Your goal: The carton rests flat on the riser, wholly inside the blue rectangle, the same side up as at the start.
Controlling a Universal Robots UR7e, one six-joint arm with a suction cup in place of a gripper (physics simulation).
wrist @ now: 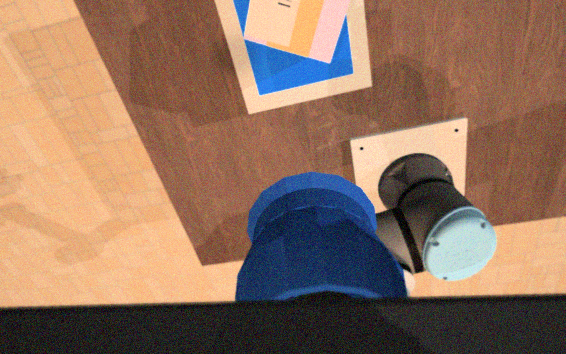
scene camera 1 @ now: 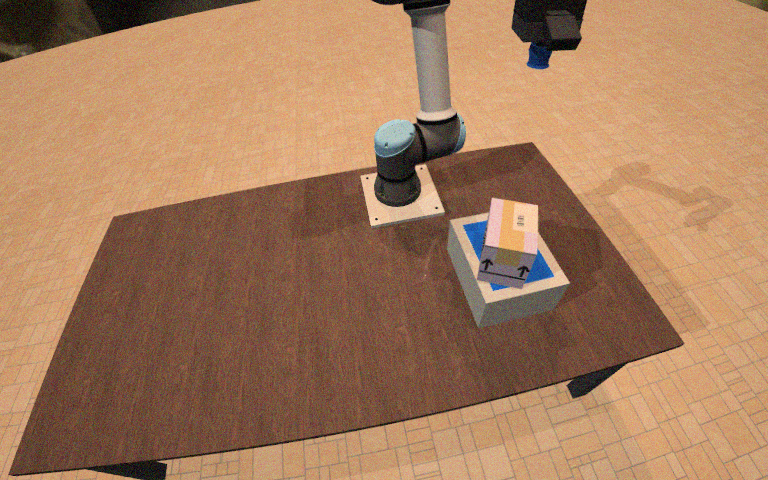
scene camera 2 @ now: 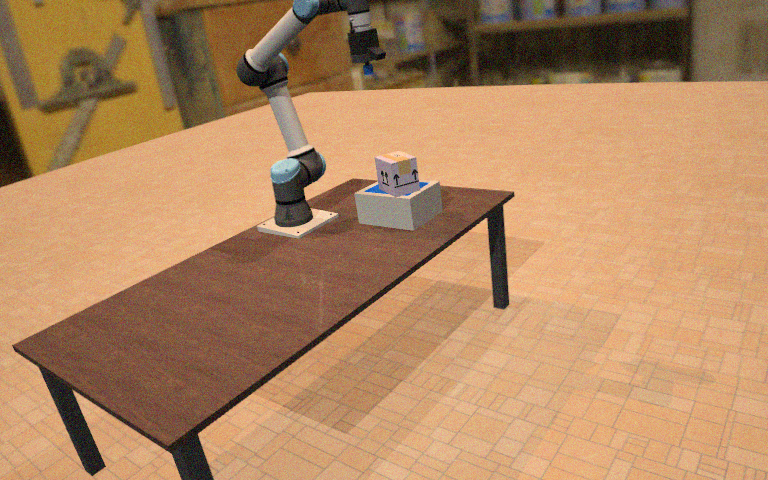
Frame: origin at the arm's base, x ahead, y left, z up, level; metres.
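Seen in the pictures: end effector, tool point: [wrist: 311, 229] [scene camera 1: 537, 64] [scene camera 2: 369, 74]; arm's base, origin of the base link: [wrist: 412, 184] [scene camera 1: 397, 189] [scene camera 2: 294, 219].
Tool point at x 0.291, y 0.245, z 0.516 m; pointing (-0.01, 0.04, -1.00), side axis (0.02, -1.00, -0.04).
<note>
Offsets run from my tool point to a thing's middle. Level surfaces: height alone.
The pink-and-orange carton {dx +0.079, dy -0.003, dz -0.354 m} [scene camera 1: 505, 242] [scene camera 2: 397, 175] [wrist: 304, 30] stands upright on the pale riser {dx +0.048, dy +0.014, dz -0.476 m} [scene camera 1: 523, 306] [scene camera 2: 384, 211] [wrist: 310, 97], arrows pointing up and label on top. It looks flat and is turned at an angle to the blue rectangle {dx +0.048, dy +0.014, dz -0.416 m} [scene camera 1: 542, 269] [scene camera 2: 372, 188] [wrist: 285, 75]. In scene camera 1 its lower front left corner reaches past the blue edge onto the pale border. Its far bottom edges are hidden. My gripper, a blue suction cup [scene camera 1: 538, 66] [scene camera 2: 368, 72] [wrist: 312, 200], hangs high above the table, well apart from the carton, and holds nothing.
The arm's base plate [scene camera 1: 404, 217] [scene camera 2: 271, 228] [wrist: 367, 162] is bolted to the brown table {dz -0.537 m} [scene camera 1: 254, 316] [scene camera 2: 186, 328] [wrist: 185, 165], beside the riser. The riser stands near one end of the table.
</note>
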